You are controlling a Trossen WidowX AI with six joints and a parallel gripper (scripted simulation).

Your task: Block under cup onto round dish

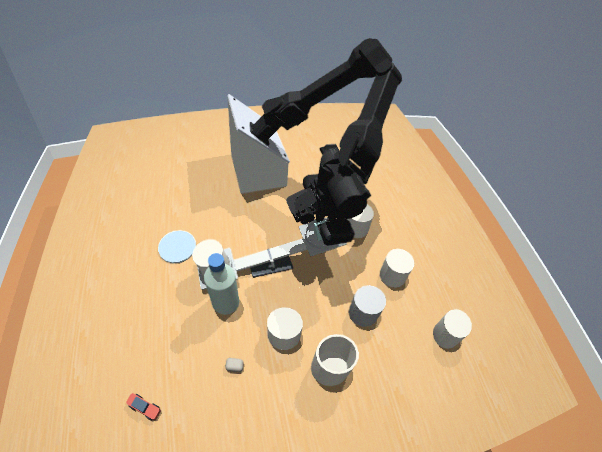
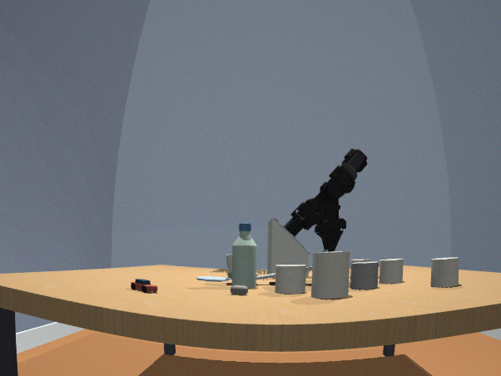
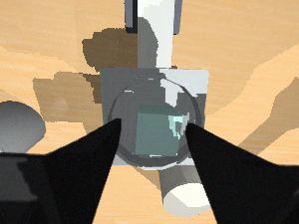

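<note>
My gripper tip is 360 mm to the left of the round light-blue dish, 80 mm above it and 50 mm past it. The rest, counted from my gripper tip: teal block (right at my gripper tip); then green bottle (230 mm to the right, 120 mm ahead, 30 mm above); then balance (120 mm to the right, 50 mm below, 20 mm ahead).
</note>
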